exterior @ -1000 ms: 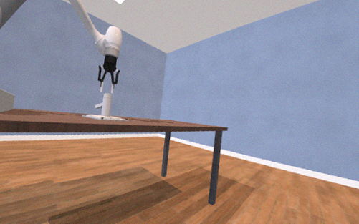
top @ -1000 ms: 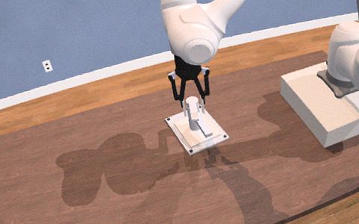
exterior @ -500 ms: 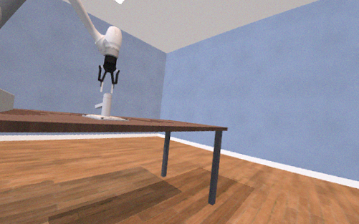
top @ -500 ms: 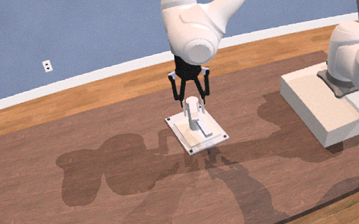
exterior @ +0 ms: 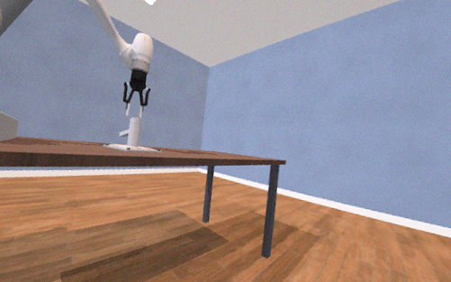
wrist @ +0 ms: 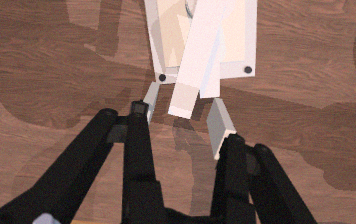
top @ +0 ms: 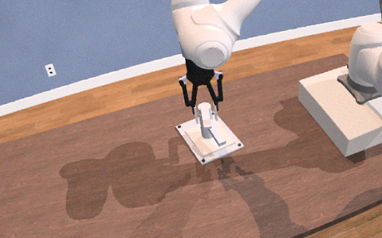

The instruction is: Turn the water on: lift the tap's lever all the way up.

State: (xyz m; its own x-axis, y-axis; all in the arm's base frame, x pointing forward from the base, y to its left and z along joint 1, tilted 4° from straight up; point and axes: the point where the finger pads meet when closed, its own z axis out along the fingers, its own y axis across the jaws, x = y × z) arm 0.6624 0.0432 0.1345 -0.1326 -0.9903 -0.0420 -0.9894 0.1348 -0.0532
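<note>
Right now my hand is 50 mm above the lever, 40 mm to the left of it and 10 mm past it. From my hand the other things lie so: tap: 100 mm below, 70 mm to the right, 10 mm behind.
</note>
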